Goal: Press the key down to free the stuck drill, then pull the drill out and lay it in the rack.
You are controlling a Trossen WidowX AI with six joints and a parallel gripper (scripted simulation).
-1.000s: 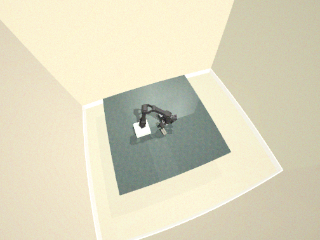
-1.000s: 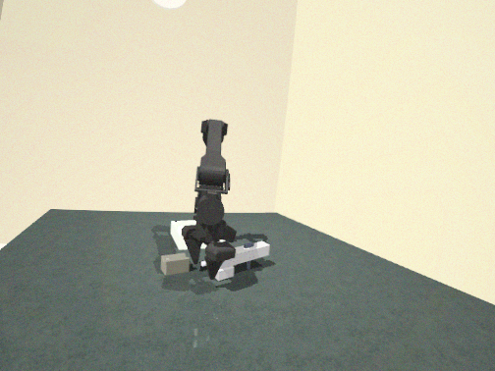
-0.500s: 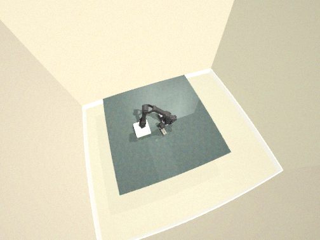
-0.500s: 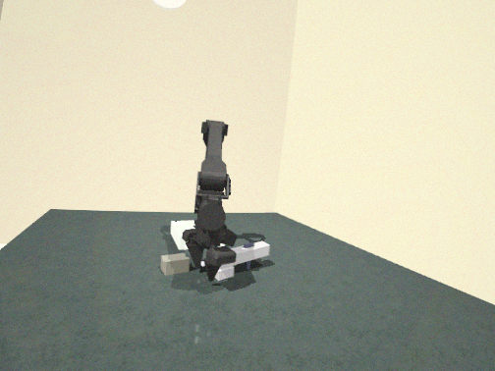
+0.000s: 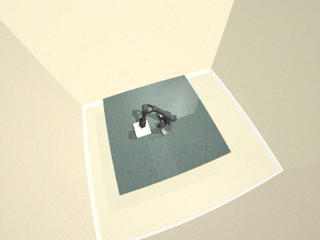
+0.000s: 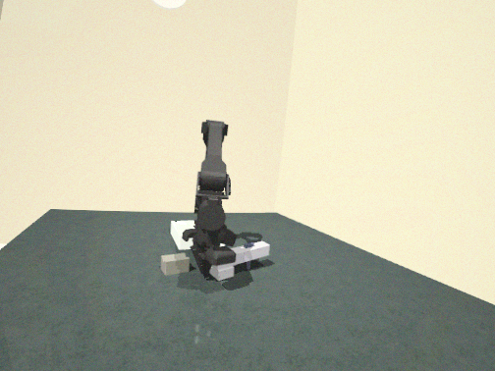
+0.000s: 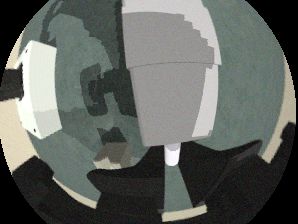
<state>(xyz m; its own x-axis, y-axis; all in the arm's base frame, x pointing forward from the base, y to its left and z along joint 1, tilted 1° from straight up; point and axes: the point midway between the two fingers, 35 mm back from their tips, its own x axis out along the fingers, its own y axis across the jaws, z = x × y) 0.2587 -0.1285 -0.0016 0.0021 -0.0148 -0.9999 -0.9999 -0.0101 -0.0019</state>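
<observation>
Right now my gripper tip is 6 cm to the right of the yellow drill and 4 cm below it. The rest, counted from my gripper tip: key 14 cm to the left, 4 cm above; then grey slatted rack 8 cm behind, 5 cm to the right; then fixture 11 cm to the left, 3 cm above.
</observation>
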